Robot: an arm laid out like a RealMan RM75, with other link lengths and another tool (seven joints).
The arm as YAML. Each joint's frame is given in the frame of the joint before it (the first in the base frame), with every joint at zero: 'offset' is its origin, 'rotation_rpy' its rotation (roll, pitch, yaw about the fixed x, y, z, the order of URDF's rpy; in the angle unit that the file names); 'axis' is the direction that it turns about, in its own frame. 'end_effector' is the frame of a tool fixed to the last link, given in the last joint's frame.
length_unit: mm
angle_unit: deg
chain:
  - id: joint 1
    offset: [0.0, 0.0, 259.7]
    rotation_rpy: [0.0, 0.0, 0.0]
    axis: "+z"
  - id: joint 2
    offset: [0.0, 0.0, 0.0]
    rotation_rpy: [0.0, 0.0, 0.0]
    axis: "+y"
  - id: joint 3
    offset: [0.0, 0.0, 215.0]
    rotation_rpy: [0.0, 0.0, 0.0]
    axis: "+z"
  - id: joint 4
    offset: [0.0, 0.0, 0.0]
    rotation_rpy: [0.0, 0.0, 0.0]
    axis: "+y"
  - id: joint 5
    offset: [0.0, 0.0, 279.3]
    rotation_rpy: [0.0, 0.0, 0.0]
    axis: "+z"
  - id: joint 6
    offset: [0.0, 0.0, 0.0]
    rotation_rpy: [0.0, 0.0, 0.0]
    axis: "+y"
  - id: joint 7
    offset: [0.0, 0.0, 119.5]
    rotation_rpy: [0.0, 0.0, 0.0]
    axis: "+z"
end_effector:
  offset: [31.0, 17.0, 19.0]
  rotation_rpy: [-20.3, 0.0, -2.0]
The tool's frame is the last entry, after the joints.
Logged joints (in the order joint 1, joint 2, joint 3, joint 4, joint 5, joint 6, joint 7), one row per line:
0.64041, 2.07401, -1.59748, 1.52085, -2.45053, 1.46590, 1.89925
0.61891, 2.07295, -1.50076, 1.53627, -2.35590, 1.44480, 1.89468
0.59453, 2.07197, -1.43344, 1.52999, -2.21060, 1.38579, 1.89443
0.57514, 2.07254, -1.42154, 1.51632, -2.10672, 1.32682, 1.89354
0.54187, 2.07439, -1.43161, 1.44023, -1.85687, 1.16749, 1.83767
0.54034, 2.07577, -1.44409, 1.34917, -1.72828, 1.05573, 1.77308
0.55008, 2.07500, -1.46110, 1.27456, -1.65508, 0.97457, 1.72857
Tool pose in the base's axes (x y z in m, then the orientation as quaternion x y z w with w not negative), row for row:
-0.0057, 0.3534, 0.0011, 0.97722, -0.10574, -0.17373, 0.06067
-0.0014, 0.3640, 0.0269, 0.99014, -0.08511, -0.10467, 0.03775
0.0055, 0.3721, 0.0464, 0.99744, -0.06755, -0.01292, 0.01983
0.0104, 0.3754, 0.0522, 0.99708, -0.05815, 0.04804, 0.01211
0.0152, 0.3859, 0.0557, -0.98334, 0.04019, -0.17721, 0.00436
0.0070, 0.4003, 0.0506, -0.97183, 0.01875, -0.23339, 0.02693
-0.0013, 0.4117, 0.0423, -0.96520, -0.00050, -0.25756, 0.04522
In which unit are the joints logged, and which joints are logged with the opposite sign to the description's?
The joints are logged in radians. Opposite sign: joint 1, joint 2, joint 3, joint 5, joint 7.
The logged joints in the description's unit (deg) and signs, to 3 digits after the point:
-36.693, -118.832, 91.529, 87.138, 140.405, 83.990, -108.819
-35.461, -118.771, 85.987, 88.022, 134.983, 82.781, -108.557
-34.064, -118.715, 82.130, 87.662, 126.658, 79.400, -108.543
-32.953, -118.748, 81.448, 86.879, 120.706, 76.021, -108.492
-31.047, -118.854, 82.025, 82.519, 106.391, 66.892, -105.291
-30.959, -118.933, 82.740, 77.302, 99.023, 60.489, -101.590
-31.517, -118.889, 83.715, 73.027, 94.829, 55.839, -99.040

